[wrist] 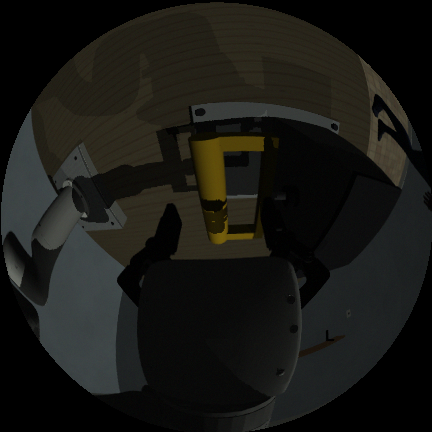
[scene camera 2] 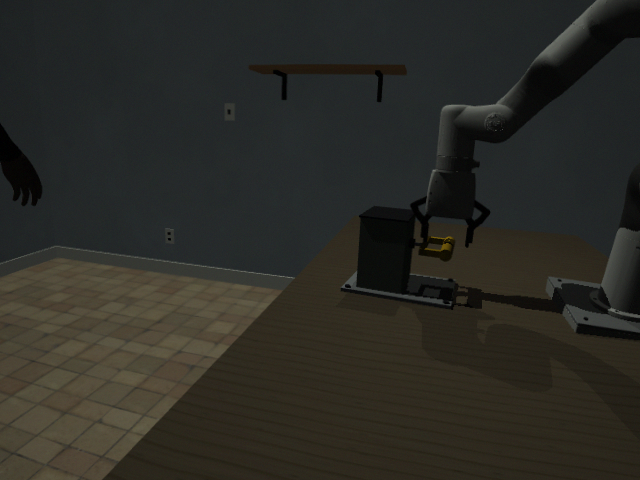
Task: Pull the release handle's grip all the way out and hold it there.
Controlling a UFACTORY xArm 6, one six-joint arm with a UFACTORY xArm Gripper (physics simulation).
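Observation:
The yellow release handle's grip (scene camera 2: 447, 249) (wrist: 210, 170) is a thick round bar on a rectangular yellow frame. It stands out from the side of a dark upright box (scene camera 2: 384, 253) (wrist: 357, 220) on a short rod. My gripper (scene camera 2: 446, 244) (wrist: 219, 209) is open and points down over the grip. One finger is on the box side, close to the frame's back bar, and partly hides it in the wrist view. The other finger is beyond the grip on the side toward the arm's base. The grip bar lies between the fingers without being clamped. Whether a finger touches the frame cannot be told.
The box stands on a flat grey base plate (scene camera 2: 398, 296) (wrist: 270, 111) with bolted corners, on the wooden table (scene camera 2: 330, 372) (wrist: 280, 40). The arm's own mounting plate (scene camera 2: 602, 326) (wrist: 117, 220) is at the right in the scene view. A wall shelf (scene camera 2: 328, 68) hangs behind.

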